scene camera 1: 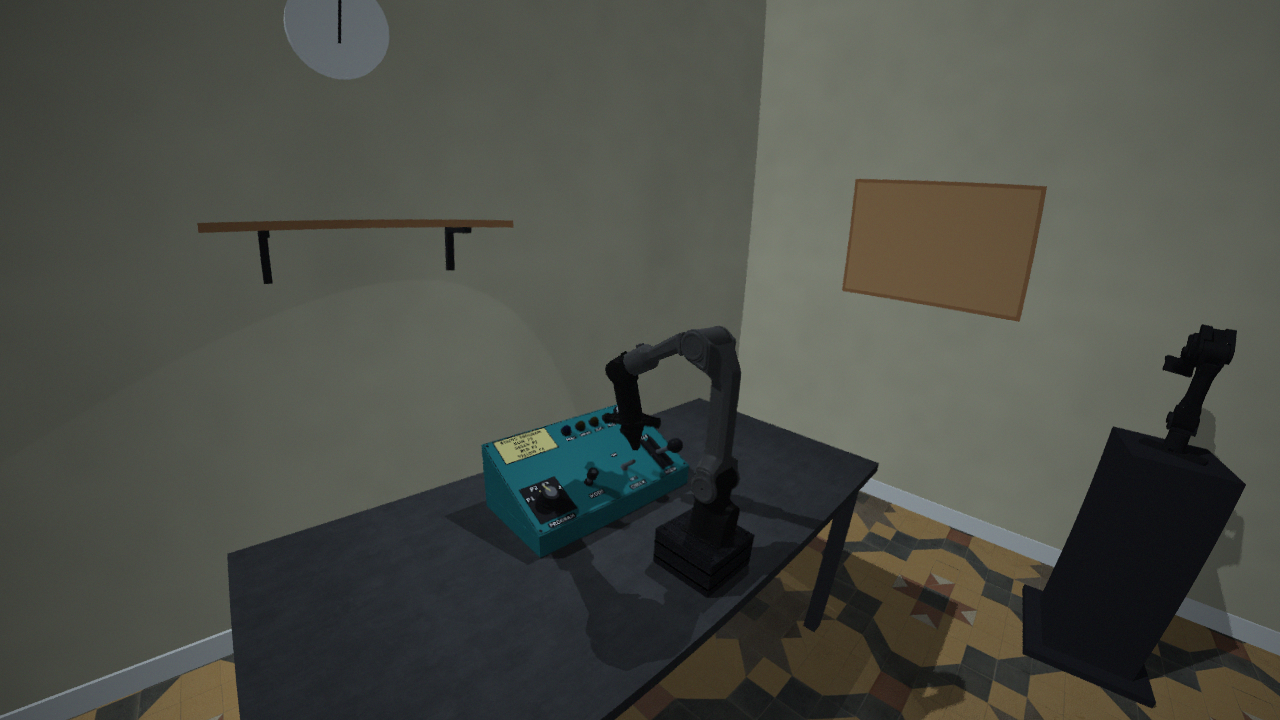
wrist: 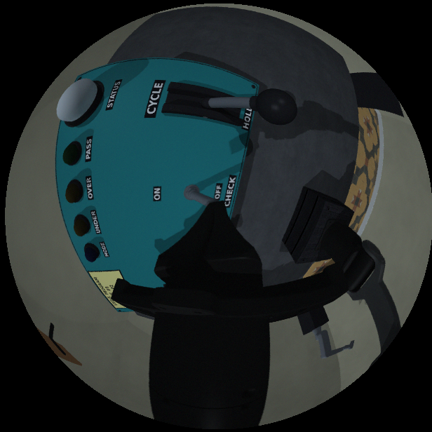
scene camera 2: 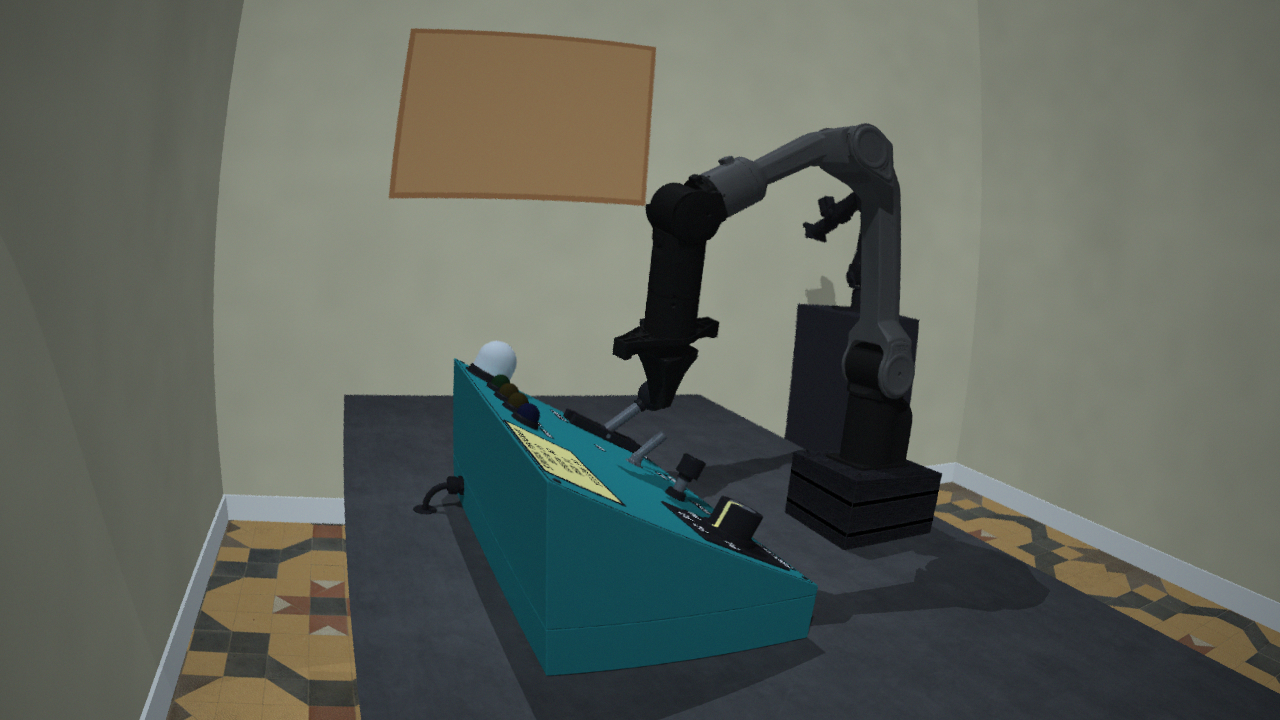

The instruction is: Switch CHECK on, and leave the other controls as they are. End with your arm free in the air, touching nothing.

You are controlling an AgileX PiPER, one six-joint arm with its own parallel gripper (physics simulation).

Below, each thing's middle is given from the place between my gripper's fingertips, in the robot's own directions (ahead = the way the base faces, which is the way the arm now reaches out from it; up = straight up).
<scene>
Right now my hand is 120 mm short of the teal console (scene camera 2: 605, 565), 60 mm to the right of it and 60 mm above it.
</scene>
